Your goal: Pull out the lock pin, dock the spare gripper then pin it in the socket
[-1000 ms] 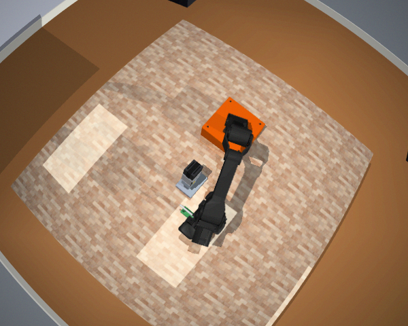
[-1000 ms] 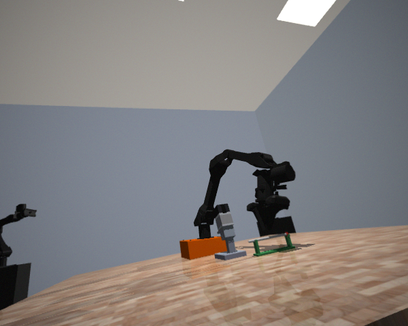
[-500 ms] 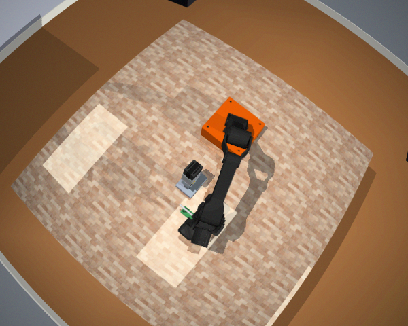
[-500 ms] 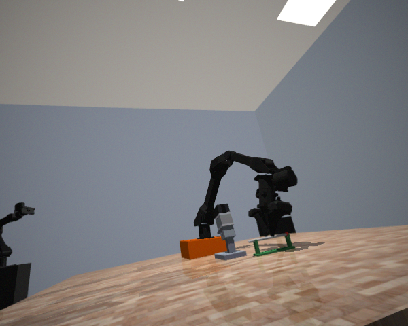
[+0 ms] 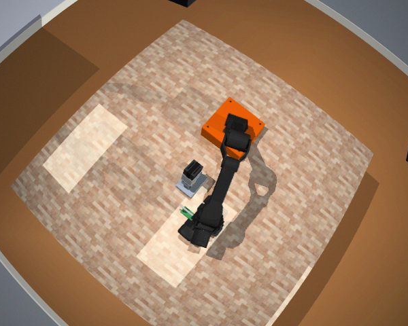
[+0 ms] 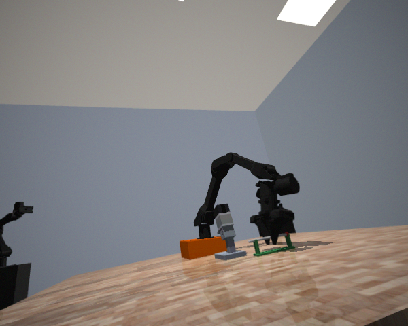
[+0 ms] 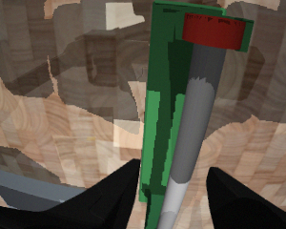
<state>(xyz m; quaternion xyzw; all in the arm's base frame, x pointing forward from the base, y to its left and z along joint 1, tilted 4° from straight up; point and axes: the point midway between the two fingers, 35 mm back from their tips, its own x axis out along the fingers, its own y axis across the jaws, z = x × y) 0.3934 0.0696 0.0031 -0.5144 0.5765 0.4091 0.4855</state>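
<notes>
Now: the green rack 10 mm to the left of my gripper tip. Round my gripper tip: spare gripper 120 mm behind, 90 mm to the right, 100 mm above; grey mount 120 mm behind, 90 mm to the right, 30 mm above.
</notes>
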